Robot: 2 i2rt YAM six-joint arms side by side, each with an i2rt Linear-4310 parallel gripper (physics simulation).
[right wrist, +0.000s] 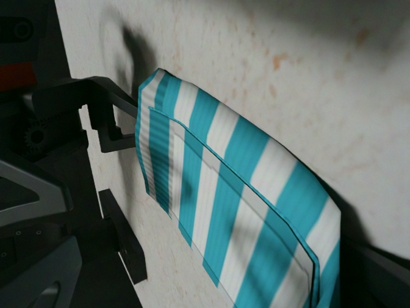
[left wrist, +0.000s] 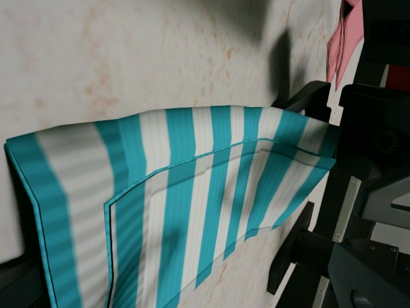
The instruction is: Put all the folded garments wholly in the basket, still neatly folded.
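A folded teal-and-white striped garment (left wrist: 180, 145) (right wrist: 225, 145) fills the middle of both views, curved, with its long edge lifted off the table. My left gripper (left wrist: 205, 252) is open; one finger passes beneath the garment's end and its tip is hidden there, while the other stands apart on the near side. My right gripper (right wrist: 205, 248) is open, with one finger partly hidden under the other end and the other finger clear of the cloth. A pink garment (left wrist: 346, 42) shows in part at the top right of the left wrist view. The basket does not show in either view.
A pale marbled table top (left wrist: 125, 55) (right wrist: 320, 90) lies under the striped garment. Dark parts of the other arm show at the lower left corner of the left wrist view and the lower right corner of the right wrist view, close to the garment.
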